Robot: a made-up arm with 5 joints.
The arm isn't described. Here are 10 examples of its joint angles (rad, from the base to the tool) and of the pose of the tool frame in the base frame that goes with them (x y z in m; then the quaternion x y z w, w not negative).
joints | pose
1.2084 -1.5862 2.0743 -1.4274 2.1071 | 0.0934 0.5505 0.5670 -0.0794 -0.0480 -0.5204 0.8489
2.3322 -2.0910 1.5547 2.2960 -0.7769 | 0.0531 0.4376 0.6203 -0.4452 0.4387 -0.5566 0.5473
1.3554 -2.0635 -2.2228 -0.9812 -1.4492 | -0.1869 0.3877 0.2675 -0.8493 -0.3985 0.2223 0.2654
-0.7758 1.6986 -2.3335 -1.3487 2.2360 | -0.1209 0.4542 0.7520 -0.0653 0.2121 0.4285 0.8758
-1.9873 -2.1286 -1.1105 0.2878 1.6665 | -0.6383 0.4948 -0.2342 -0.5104 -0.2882 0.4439 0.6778
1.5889 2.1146 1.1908 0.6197 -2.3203 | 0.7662 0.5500 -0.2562 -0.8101 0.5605 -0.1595 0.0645
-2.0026 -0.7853 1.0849 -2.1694 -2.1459 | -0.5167 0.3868 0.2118 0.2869 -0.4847 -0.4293 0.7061
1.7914 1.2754 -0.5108 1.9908 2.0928 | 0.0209 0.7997 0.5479 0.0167 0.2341 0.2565 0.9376
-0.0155 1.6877 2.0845 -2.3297 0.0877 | -0.0072 0.3516 0.5067 -0.0805 0.3976 -0.5563 0.7252
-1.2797 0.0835 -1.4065 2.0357 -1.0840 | -0.0032 0.3186 -0.3220 0.5878 0.4969 0.4860 0.4139
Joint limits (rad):
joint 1: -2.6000..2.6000
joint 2: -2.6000..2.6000
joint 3: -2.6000..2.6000
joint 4: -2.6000..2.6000
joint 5: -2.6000..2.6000
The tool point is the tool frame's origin. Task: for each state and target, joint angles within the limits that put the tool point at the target. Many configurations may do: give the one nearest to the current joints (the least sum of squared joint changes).
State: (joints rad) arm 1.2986 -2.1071 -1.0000 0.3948 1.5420
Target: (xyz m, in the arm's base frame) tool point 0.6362 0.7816 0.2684
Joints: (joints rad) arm 1.3998 -2.1935 -0.6859 0.5801 1.8362
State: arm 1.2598 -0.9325 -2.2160 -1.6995 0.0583
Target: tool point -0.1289 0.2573 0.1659
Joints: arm 1.2434 -0.9378 -2.4336 -1.8641 0.6831
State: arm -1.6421 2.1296 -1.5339 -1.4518 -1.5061
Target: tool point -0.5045 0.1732 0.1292
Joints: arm -1.4224 1.9349 -1.3907 -1.0526 -1.9082
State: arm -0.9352 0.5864 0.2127 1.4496 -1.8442
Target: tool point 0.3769 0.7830 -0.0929
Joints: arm -0.6934 0.3391 -0.0584 1.0462 -1.9130
